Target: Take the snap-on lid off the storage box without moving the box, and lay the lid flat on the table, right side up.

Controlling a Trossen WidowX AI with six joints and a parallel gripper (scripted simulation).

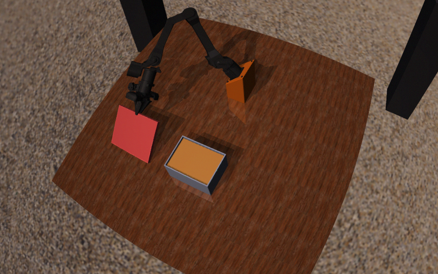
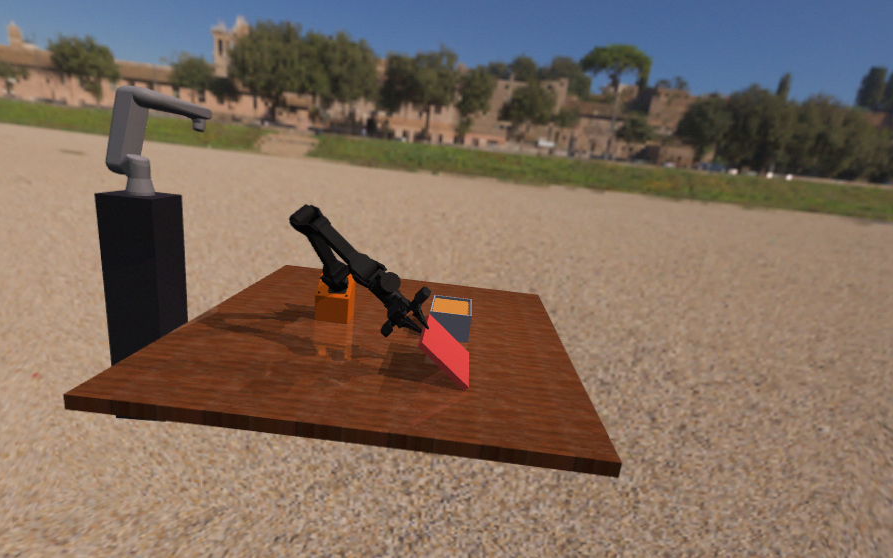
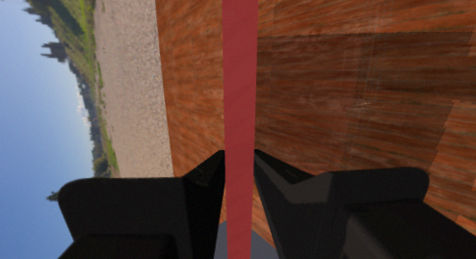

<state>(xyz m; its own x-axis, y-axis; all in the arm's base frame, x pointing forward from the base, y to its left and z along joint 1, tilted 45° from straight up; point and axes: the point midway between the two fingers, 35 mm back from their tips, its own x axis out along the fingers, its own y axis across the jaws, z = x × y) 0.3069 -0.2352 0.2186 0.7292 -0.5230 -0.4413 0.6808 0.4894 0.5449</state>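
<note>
Right now the red lid is 7 cm ahead of my gripper tip and 5 cm below it. Also, from my gripper tip: storage box 32 cm to the left, 9 cm ahead, 7 cm below.
</note>
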